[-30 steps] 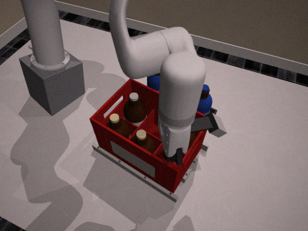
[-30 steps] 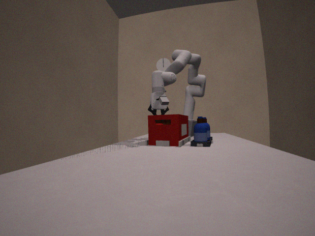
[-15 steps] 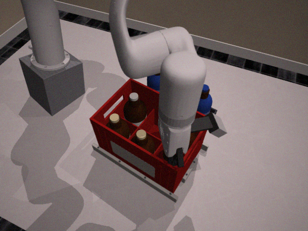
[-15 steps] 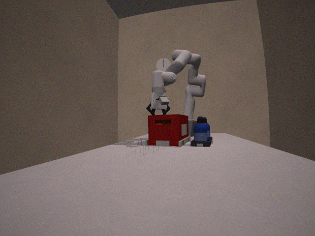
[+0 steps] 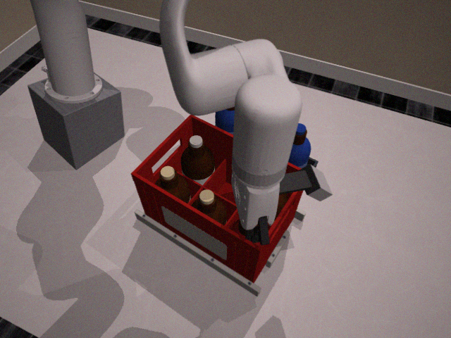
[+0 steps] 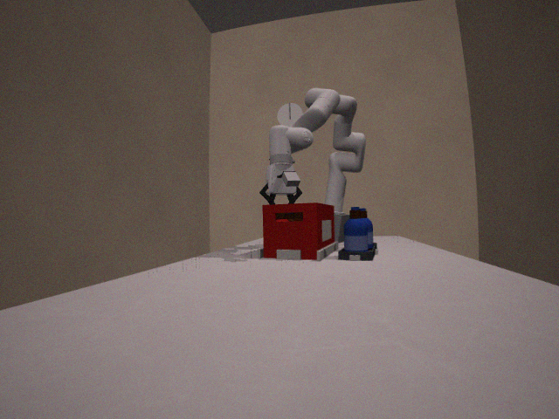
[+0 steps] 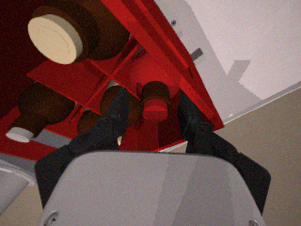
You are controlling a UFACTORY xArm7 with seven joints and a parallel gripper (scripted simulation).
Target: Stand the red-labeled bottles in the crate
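Right now the red-labeled bottle is 70 mm below my hand. From my hand the other things lie so: red crate 90 mm behind, 80 mm below, 50 mm to the left; dark tray 250 mm to the left, 150 mm below, 100 mm behind.
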